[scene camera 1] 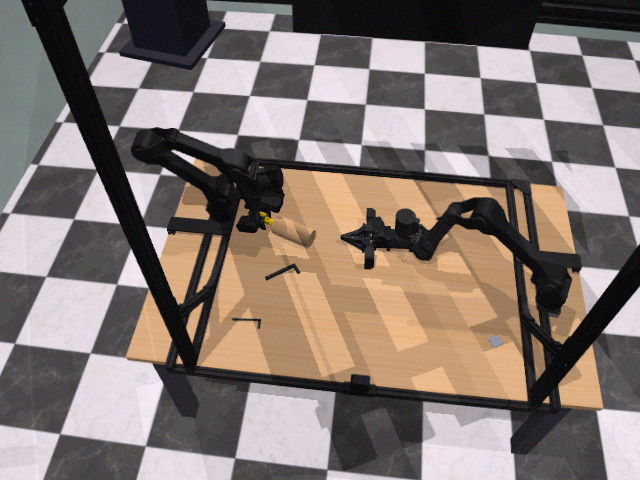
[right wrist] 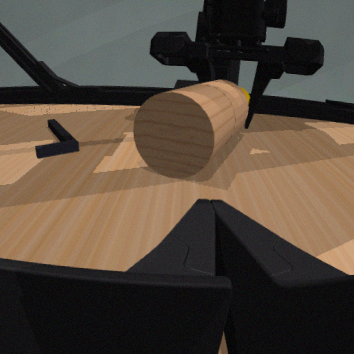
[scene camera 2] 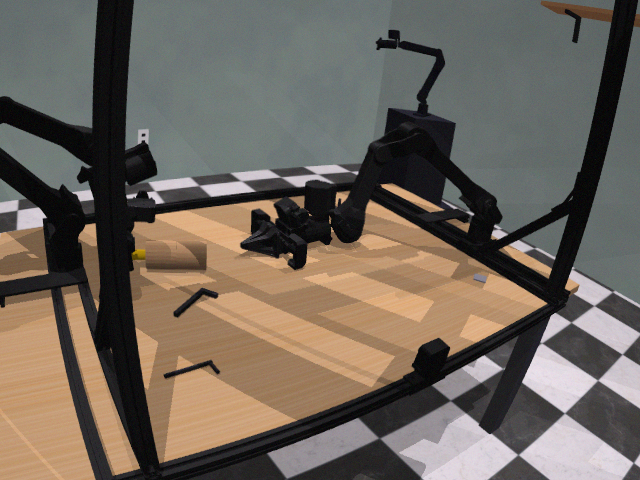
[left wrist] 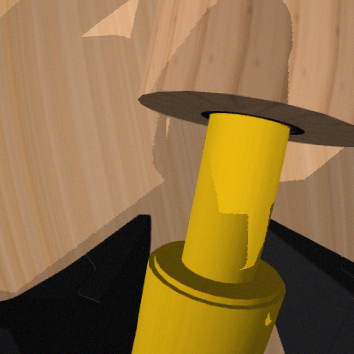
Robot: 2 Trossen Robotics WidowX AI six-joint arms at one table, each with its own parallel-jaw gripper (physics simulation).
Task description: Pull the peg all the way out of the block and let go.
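Seen in the pictures: left gripper, fingertip midpoint: (scene camera 1: pixel 267 224) (scene camera 2: pixel 131 265) (left wrist: pixel 202 227); right gripper, fingertip midpoint: (scene camera 1: pixel 340 237) (right wrist: pixel 207 211) (scene camera 2: pixel 240 245); left arm's base, link origin: (scene camera 1: pixel 221 216) (scene camera 2: pixel 65 268); right arm's base, link origin: (scene camera 1: pixel 548 302) (scene camera 2: pixel 478 238).
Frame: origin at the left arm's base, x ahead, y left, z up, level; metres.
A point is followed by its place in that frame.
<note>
The yellow peg (scene camera 1: pixel 268 220) {x 0.148, y 0.015, z 0.016 m} (scene camera 2: pixel 138 254) {x 0.153, y 0.009, z 0.013 m} (left wrist: pixel 229 195) {x 0.154, y 0.021, z 0.017 m} (right wrist: pixel 245 95) {x 0.120, y 0.039, z 0.017 m} has its thin shaft partly in the hole of the round wooden block (scene camera 1: pixel 292 231) {x 0.234, y -0.014, z 0.031 m} (scene camera 2: pixel 176 255) {x 0.227, y -0.022, z 0.021 m} (left wrist: pixel 240 55) (right wrist: pixel 175 132) {x 0.290, y -0.005, z 0.012 m}. A stretch of the shaft shows between the block's end face and the peg's thick head. My left gripper is shut on the peg's head; its fingertips stand on both sides of the head in the left wrist view. My right gripper (scene camera 1: pixel 343 237) {x 0.368, y 0.024, z 0.007 m} (scene camera 2: pixel 244 244) {x 0.368, y 0.024, z 0.007 m} (right wrist: pixel 207 211) {x 0.368, y 0.024, z 0.007 m} is shut and empty, apart from the block and pointing at its plain end face.
A thick black L-shaped key (scene camera 1: pixel 282 271) {x 0.240, y -0.128, z -0.013 m} (scene camera 2: pixel 194 301) {x 0.243, y -0.126, z -0.017 m} (right wrist: pixel 59 141) {x 0.271, y -0.105, z -0.011 m} lies near the block on the table (scene camera 1: pixel 310 330) {x 0.372, y -0.282, z -0.019 m}. A thinner L-shaped key (scene camera 1: pixel 248 320) {x 0.204, y -0.304, z -0.015 m} (scene camera 2: pixel 191 369) {x 0.202, y -0.304, z -0.016 m} lies nearer the front edge. A small grey square (scene camera 1: pixel 495 341) {x 0.851, y -0.174, z -0.016 m} (scene camera 2: pixel 480 278) {x 0.848, y -0.176, z -0.016 m} lies at the right. Black frame rails border the table.
</note>
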